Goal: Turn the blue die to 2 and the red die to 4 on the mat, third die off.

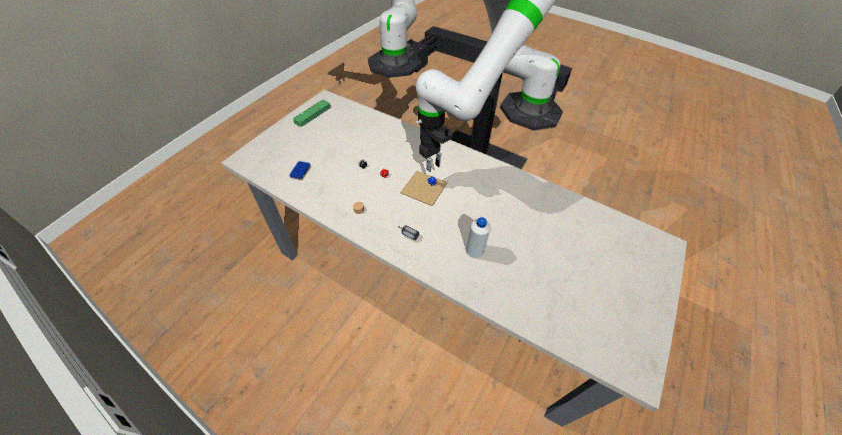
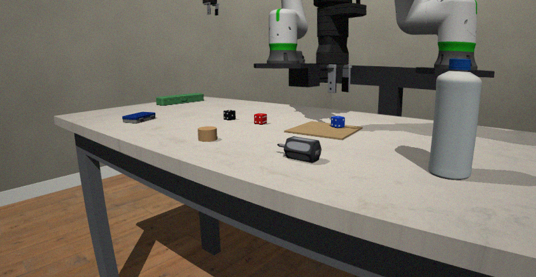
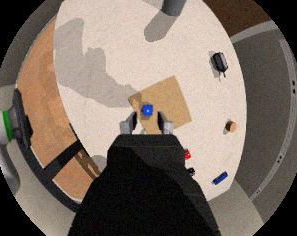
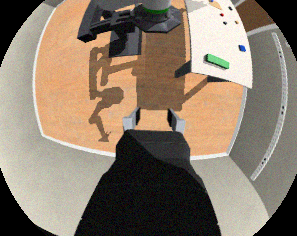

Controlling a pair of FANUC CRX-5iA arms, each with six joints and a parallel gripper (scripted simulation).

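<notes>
Now: the blue die 90 mm below my left hand. From my left hand the other things lie so: tan mat: 40 mm ahead, 10 mm to the right, 100 mm below; then dark screwdriver-like tool: 260 mm ahead, 50 mm to the left, 90 mm below; then red die: 70 mm ahead, 190 mm to the right, 90 mm below.
</notes>
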